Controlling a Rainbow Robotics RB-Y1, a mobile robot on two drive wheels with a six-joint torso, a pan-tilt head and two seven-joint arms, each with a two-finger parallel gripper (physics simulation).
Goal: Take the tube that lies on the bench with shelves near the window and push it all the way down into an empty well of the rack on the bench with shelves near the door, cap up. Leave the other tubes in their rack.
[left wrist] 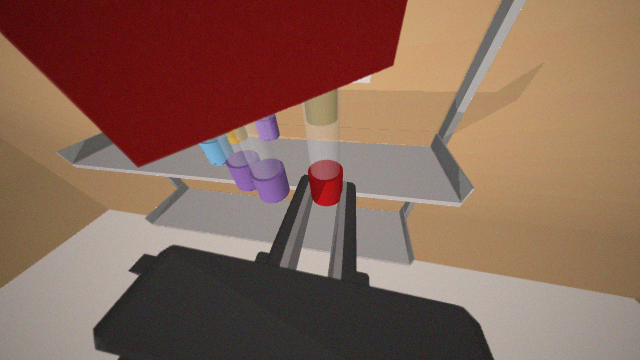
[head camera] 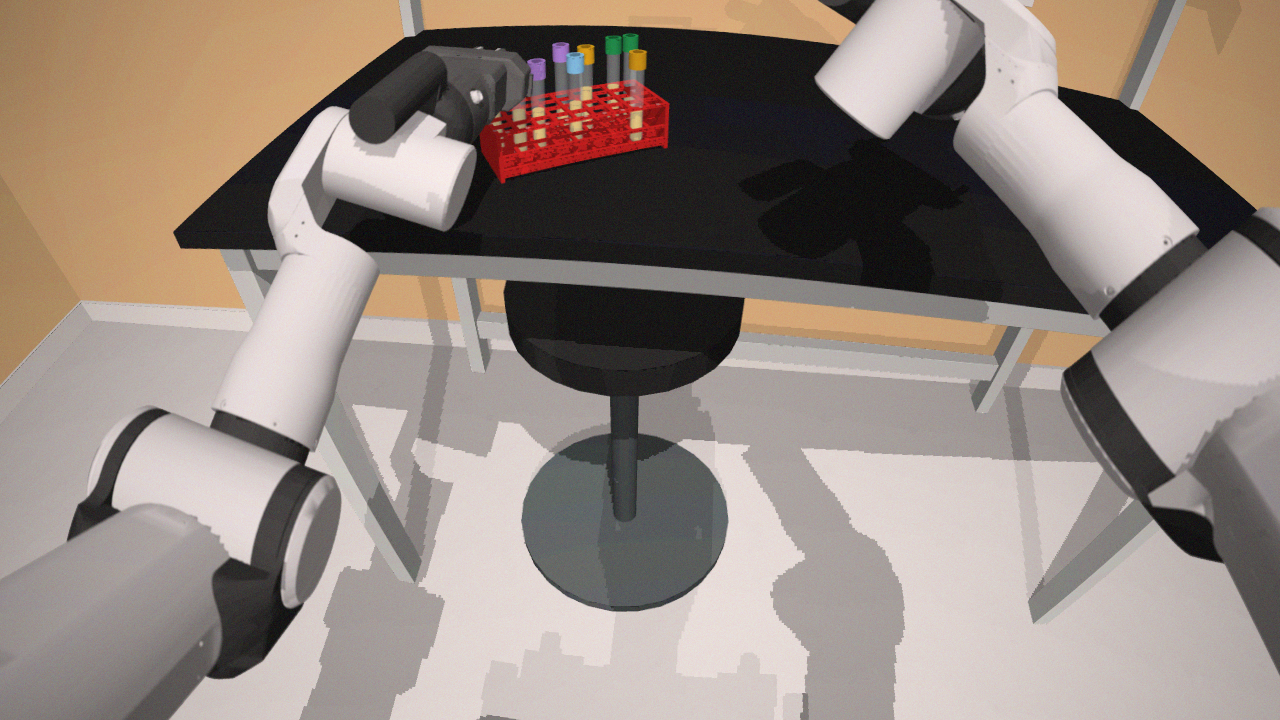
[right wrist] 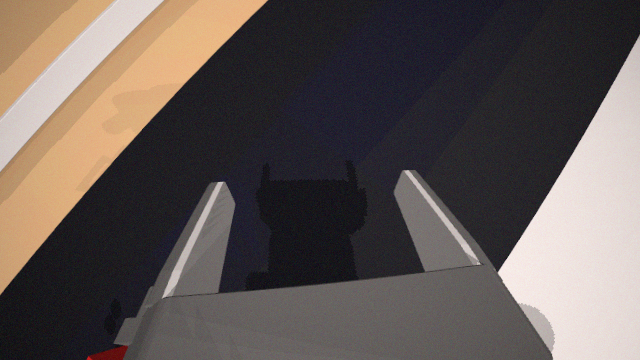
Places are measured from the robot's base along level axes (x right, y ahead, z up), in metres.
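Where they show: left gripper, fingertip midpoint: (left wrist: 327,188) (head camera: 490,55); right gripper, fingertip midpoint: (right wrist: 316,187).
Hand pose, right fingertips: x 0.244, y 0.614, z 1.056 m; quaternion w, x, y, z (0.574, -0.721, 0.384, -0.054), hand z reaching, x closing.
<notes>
Each offset is from my right fingertips to the top centre of the thing. "*": to the spot under its first point. Level surfaces: height alone.
The red-capped tube @(dz -0.022, dx -0.491, dy +0.010 m) (left wrist: 322,145) is between the fingertips of my left gripper (left wrist: 327,188) (head camera: 513,82), gripped at its cap. Its lower part passes out of sight behind the red rack @(dz -0.085, dx -0.412, dy +0.048 m) (head camera: 581,160) (left wrist: 240,60) (right wrist: 111,353), so its depth in a well cannot be told. In the head view my left gripper is at the rack's left end and hides this tube. Other tubes stand in the rack, with purple (head camera: 537,68) (left wrist: 270,181), blue @(dz -0.022, dx -0.405, dy +0.038 m) (head camera: 575,62) (left wrist: 214,152), orange @(* dz -0.030, dx -0.339, dy +0.048 m) (head camera: 637,60) and green @(* dz -0.029, dx -0.373, dy +0.102 m) (head camera: 613,44) caps. My right gripper (right wrist: 316,187) is open and empty above the bench.
The rack stands on the black bench top @(dz -0.142 m) (head camera: 698,197), left of the middle. Grey shelves (left wrist: 380,165) show behind the tubes in the left wrist view. A black stool @(dz -0.396, dx -0.362, dy +0.123 m) (head camera: 623,353) stands at the bench's front edge. My right arm reaches over the bench's right side.
</notes>
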